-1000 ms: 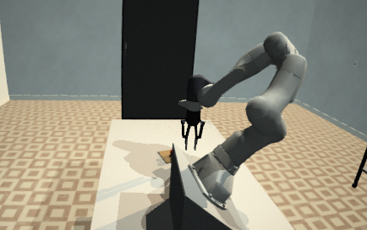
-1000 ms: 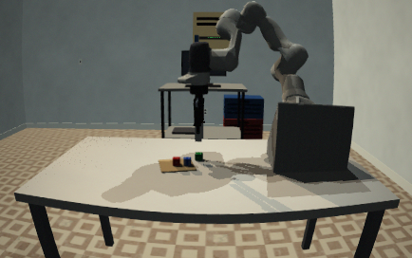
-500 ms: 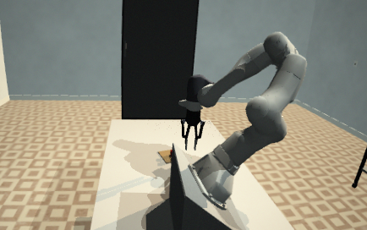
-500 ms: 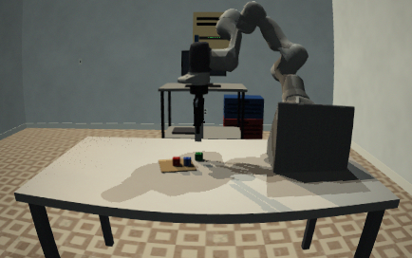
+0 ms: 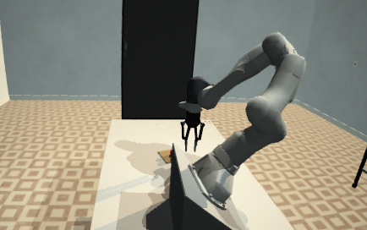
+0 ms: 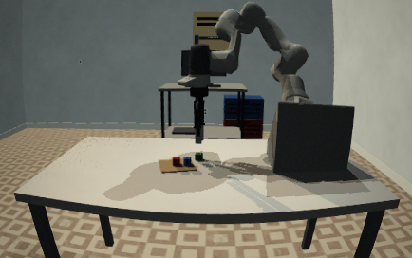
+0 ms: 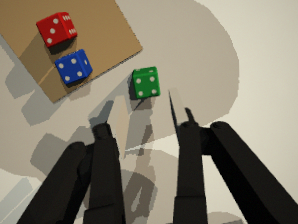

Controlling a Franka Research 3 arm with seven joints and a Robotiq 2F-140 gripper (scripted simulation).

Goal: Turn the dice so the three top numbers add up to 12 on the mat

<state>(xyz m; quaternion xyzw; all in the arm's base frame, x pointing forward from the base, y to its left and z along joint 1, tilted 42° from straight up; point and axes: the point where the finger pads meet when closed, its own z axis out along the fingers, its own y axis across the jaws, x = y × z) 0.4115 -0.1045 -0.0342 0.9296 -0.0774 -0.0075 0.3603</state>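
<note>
Right now my hand is 100 mm above the green die. Round my hand: blue die: 90 mm below, 80 mm to the left, 50 mm ahead; then red die: 90 mm below, 90 mm ahead, 80 mm to the left; then tan mat: 110 mm below, 90 mm ahead, 80 mm to the left.
</note>
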